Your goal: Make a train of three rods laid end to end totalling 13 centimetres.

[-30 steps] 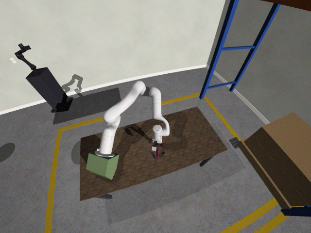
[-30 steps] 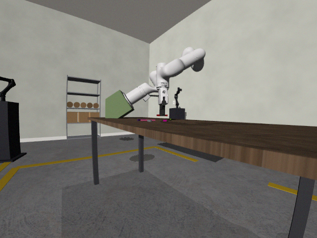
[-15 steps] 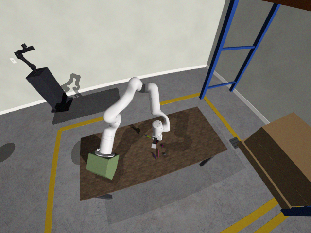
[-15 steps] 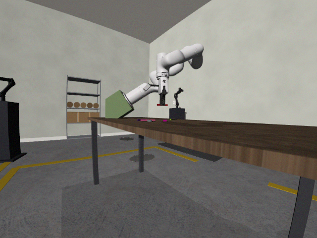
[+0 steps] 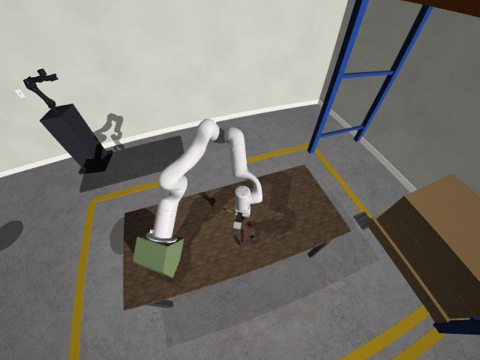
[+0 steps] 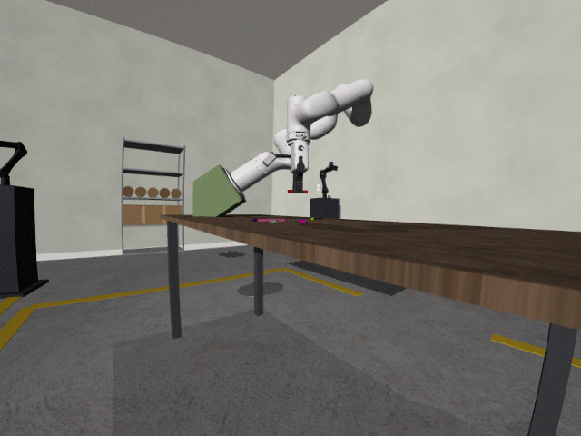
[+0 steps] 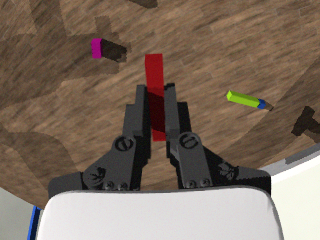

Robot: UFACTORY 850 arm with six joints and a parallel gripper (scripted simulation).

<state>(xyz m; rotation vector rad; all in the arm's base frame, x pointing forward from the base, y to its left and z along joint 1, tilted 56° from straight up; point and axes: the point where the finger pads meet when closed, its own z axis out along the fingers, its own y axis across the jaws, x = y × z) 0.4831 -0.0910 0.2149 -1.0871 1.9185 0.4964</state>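
Right now the lime rod is 12 cm to the left of my hand, 12 cm below it and 9 cm behind it. Round my hand: magenta rod: 12 cm below, 6 cm ahead, 2 cm to the right; pink rod: 12 cm below, 10 cm to the right; red rod: 2 cm below.
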